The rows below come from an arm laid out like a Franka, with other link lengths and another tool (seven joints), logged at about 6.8 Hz.
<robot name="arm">
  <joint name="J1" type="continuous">
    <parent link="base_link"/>
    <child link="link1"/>
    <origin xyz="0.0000 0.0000 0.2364" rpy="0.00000 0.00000 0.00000"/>
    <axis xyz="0 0 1"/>
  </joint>
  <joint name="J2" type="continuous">
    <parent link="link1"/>
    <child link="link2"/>
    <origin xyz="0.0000 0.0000 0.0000" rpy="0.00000 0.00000 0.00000"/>
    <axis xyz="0 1 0"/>
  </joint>
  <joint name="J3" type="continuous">
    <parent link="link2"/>
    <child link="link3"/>
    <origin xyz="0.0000 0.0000 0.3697" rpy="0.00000 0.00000 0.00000"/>
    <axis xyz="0 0 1"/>
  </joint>
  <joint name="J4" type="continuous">
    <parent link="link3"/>
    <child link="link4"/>
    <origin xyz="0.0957 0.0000 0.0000" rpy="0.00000 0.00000 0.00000"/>
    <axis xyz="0 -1 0"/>
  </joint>
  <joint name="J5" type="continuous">
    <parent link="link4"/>
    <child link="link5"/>
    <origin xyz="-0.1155 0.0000 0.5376" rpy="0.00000 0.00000 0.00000"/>
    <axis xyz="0 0 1"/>
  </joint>
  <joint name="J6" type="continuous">
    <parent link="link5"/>
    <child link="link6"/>
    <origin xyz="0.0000 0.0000 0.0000" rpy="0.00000 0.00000 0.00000"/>
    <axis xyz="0 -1 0"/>
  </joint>
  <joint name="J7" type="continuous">
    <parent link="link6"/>
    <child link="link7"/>
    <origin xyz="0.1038 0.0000 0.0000" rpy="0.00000 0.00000 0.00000"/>
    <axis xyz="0 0 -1"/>
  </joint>
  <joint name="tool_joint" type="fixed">
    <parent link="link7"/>
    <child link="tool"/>
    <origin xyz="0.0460 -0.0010 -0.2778" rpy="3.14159 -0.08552 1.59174"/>
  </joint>
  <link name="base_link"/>
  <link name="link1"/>
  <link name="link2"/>
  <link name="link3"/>
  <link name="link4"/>
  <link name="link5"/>
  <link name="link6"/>
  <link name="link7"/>
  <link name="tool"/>
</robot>
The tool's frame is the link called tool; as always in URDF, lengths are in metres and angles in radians. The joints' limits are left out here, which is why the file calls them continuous.
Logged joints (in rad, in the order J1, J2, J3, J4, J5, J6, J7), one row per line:
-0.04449 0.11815 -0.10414 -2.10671 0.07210 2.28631 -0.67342
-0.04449 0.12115 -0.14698 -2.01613 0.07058 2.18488 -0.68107
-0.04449 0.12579 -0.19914 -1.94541 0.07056 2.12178 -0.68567
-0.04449 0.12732 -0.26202 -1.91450 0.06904 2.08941 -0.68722
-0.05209 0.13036 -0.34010 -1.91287 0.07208 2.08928 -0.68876
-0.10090 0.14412 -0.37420 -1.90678 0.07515 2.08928 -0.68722
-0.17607 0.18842 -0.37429 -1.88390 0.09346 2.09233 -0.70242
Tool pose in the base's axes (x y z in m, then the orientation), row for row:
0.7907 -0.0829 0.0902 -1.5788 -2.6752 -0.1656
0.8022 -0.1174 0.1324 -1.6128 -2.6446 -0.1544
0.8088 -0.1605 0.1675 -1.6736 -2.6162 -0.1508
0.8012 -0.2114 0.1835 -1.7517 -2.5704 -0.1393
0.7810 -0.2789 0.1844 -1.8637 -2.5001 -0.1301
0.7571 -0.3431 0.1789 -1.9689 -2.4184 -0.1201
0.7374 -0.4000 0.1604 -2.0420 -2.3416 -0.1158
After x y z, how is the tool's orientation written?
As a rotation vector, in radians.
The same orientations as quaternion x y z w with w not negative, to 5 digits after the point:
-0.50747 -0.85988 -0.05323 0.01542
-0.51991 -0.85253 -0.04977 0.02008
-0.53817 -0.84128 -0.04849 0.01611
-0.56253 -0.82545 -0.04473 0.01397
-0.59711 -0.80101 -0.04168 0.01028
-0.63085 -0.77488 -0.03848 0.01038
-0.65670 -0.75305 -0.03724 0.01626

